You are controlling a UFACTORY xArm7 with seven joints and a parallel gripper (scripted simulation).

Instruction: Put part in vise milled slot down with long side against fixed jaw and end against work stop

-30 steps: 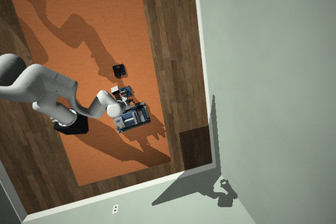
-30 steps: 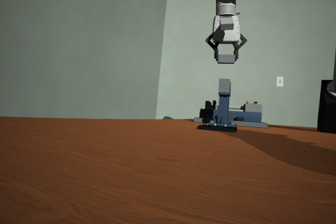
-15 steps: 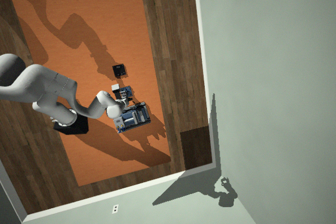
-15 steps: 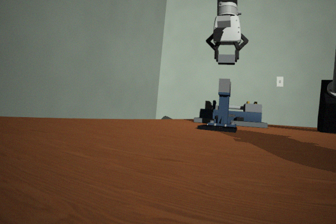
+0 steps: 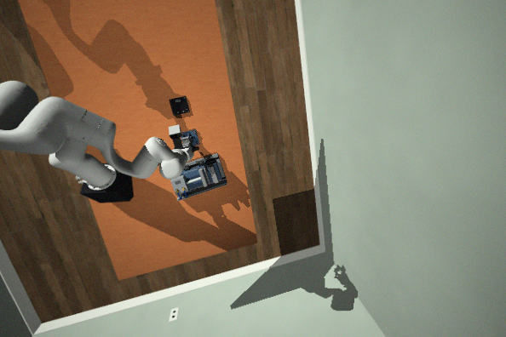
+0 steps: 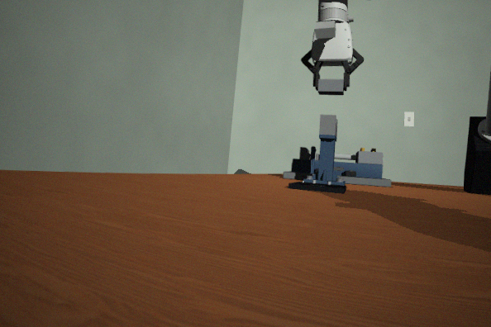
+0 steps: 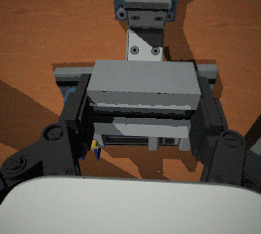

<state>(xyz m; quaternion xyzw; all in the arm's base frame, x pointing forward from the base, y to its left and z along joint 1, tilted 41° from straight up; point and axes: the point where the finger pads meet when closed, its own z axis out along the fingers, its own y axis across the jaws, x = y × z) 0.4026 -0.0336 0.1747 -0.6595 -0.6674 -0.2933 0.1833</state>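
Now: hand right at the grey part. Round my hand: blue upright: 19 cm below; then grey jaw: 22 cm to the right, 17 cm below, 4 cm ahead; then work stop: 17 cm to the right, 16 cm below, 7 cm ahead.
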